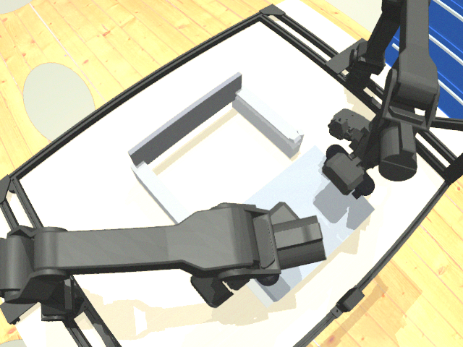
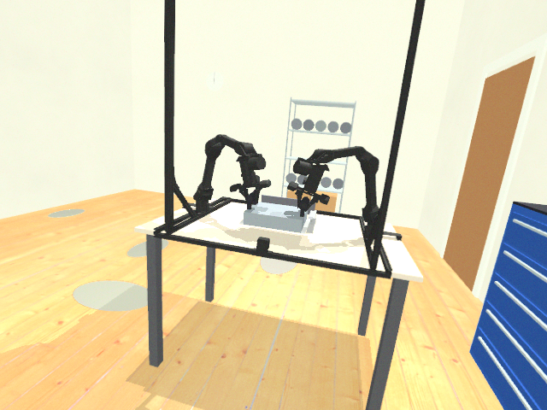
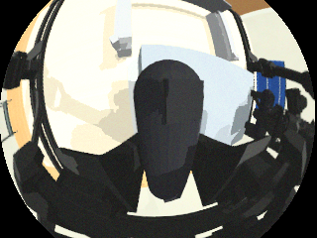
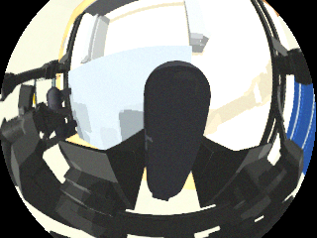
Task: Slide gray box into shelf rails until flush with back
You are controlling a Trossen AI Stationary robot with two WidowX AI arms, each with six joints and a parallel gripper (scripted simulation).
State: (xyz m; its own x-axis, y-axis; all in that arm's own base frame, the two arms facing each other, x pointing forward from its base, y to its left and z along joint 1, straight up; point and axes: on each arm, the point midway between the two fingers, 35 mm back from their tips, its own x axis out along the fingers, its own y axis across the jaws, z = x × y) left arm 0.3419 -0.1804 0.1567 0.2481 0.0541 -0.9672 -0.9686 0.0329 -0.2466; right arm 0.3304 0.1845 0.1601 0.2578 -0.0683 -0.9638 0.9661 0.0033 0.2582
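The gray box lies 1 cm ahead of my right hand, 12 cm to the left of it and 5 cm below it. Also, from my right hand: dark back wall: 33 cm ahead, 13 cm to the left, 10 cm below.
Now: the gray box 12 cm to the right of my left hand and 5 cm below it. From my left hand the other things lie so: dark back wall 33 cm ahead, 11 cm to the right, 9 cm below.
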